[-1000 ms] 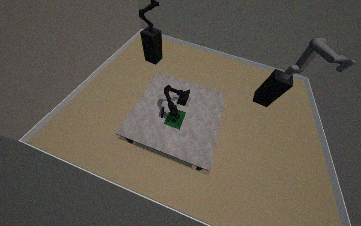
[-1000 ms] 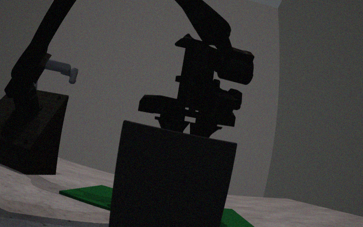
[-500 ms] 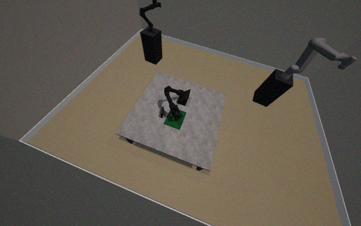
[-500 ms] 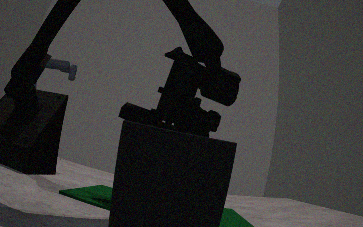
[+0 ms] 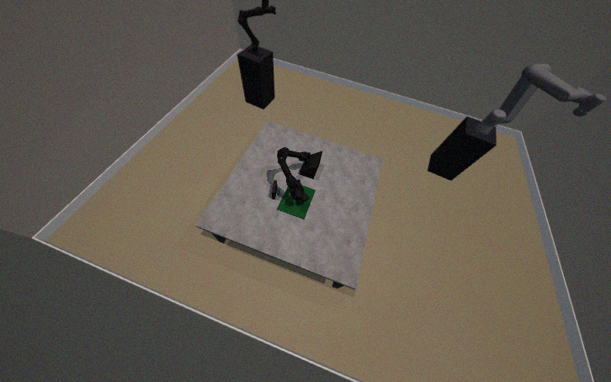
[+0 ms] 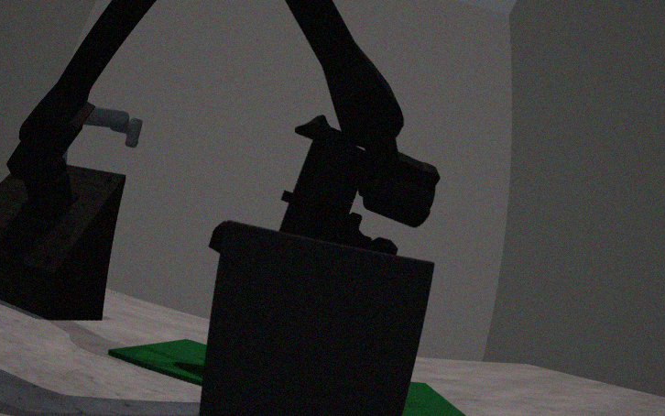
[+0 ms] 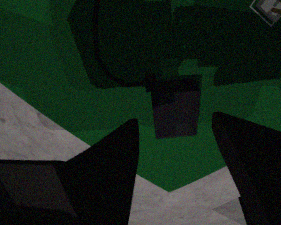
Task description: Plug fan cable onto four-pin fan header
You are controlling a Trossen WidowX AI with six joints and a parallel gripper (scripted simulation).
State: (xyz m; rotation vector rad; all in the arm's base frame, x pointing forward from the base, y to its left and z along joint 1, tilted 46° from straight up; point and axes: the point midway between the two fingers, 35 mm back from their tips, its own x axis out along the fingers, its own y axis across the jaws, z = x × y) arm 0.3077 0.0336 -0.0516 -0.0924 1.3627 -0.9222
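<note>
The dark fan plug lies 3 cm below my gripper tip and 1 cm behind it. The rest, counted from my gripper tip: green board: 5 cm below, 4 cm ahead, 2 cm to the right; fan header: 10 cm to the right, 4 cm below, 2 cm ahead; fan: 21 cm to the right, 7 cm ahead, 2 cm above.
</note>
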